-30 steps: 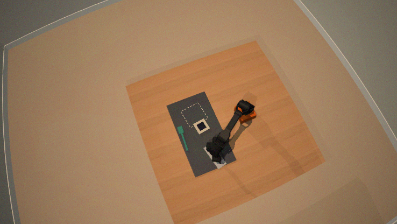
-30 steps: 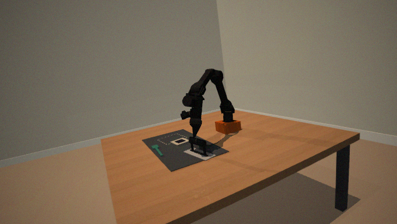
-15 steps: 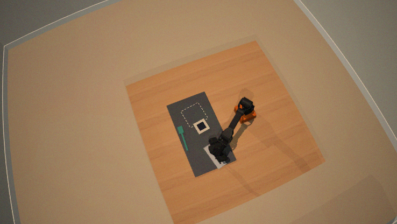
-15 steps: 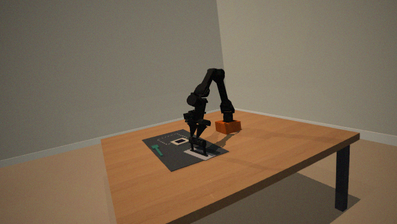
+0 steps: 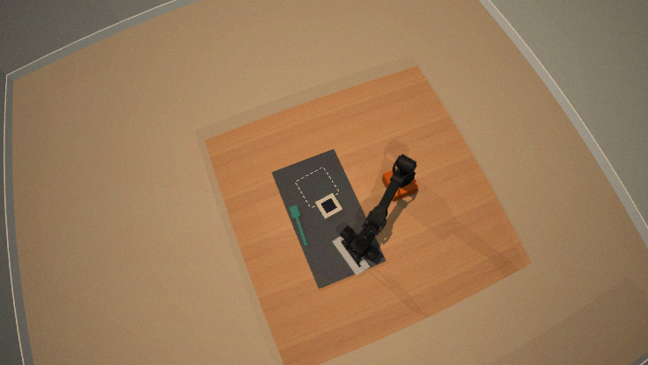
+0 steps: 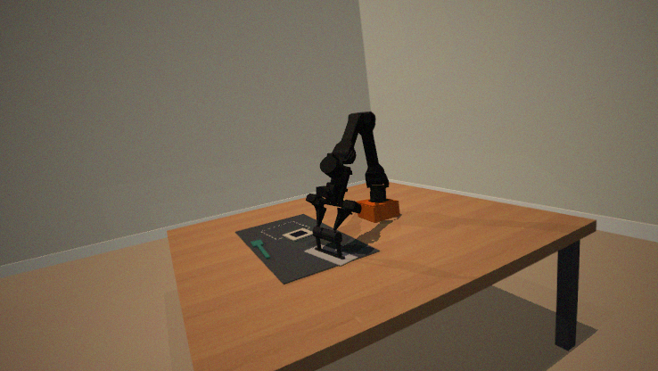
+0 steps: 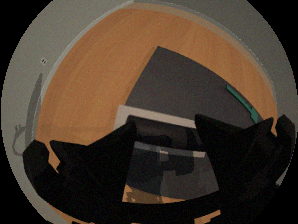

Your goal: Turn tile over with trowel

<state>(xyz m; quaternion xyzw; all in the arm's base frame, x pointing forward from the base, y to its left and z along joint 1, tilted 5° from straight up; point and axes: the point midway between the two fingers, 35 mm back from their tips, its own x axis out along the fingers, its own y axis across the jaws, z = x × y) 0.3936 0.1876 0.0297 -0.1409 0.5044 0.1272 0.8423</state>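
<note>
My gripper tip is now 60 mm above the grey trowel, 40 mm to the left of it and 10 mm past it. From my gripper tip the other things lie so: tile 280 mm to the right, 100 mm below, 50 mm behind; dark mat 250 mm to the right, 120 mm below, 10 mm behind.
</note>
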